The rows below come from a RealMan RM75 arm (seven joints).
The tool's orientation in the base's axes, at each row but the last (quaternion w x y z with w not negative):
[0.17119, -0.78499, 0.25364, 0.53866]
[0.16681, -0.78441, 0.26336, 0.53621]
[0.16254, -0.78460, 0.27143, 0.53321]
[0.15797, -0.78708, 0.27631, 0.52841]
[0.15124, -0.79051, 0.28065, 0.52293]
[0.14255, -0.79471, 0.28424, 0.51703]
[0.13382, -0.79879, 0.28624, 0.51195]
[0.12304, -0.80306, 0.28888, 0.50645]
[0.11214, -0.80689, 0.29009, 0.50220]
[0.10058, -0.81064, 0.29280, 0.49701]
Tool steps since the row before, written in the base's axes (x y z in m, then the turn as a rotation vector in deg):
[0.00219, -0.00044, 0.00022, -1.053, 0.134, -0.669]
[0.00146, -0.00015, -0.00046, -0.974, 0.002, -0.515]
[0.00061, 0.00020, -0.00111, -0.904, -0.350, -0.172]
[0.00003, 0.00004, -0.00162, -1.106, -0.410, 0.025]
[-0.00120, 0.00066, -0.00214, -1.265, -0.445, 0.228]
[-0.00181, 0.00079, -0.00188, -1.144, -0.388, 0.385]
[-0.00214, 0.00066, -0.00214, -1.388, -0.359, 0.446]
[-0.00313, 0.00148, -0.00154, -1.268, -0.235, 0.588]
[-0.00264, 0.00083, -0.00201, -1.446, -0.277, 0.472]
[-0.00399, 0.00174, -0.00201, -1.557, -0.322, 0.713]
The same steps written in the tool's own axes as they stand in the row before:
[0.00053, -0.00092, -0.00198, 0.289, 0.502, 1.113]
[0.00088, -0.00075, -0.00101, 0.199, 0.564, 0.925]
[0.00115, -0.00056, 0.00007, -0.009, 0.816, 0.551]
[0.00149, -0.00012, 0.00063, -0.233, 0.994, 0.592]
[0.00141, 0.00008, 0.00211, -0.455, 1.128, 0.609]
[0.00091, 0.00033, 0.00255, -0.577, 1.021, 0.482]
[0.00104, 0.00057, 0.00286, -0.717, 1.148, 0.651]
[-0.00014, 0.00051, 0.00375, -0.846, 0.991, 0.558]
[0.00060, 0.00064, 0.00331, -0.788, 1.115, 0.725]
[-0.00025, 0.00063, 0.00475, -1.017, 1.246, 0.670]

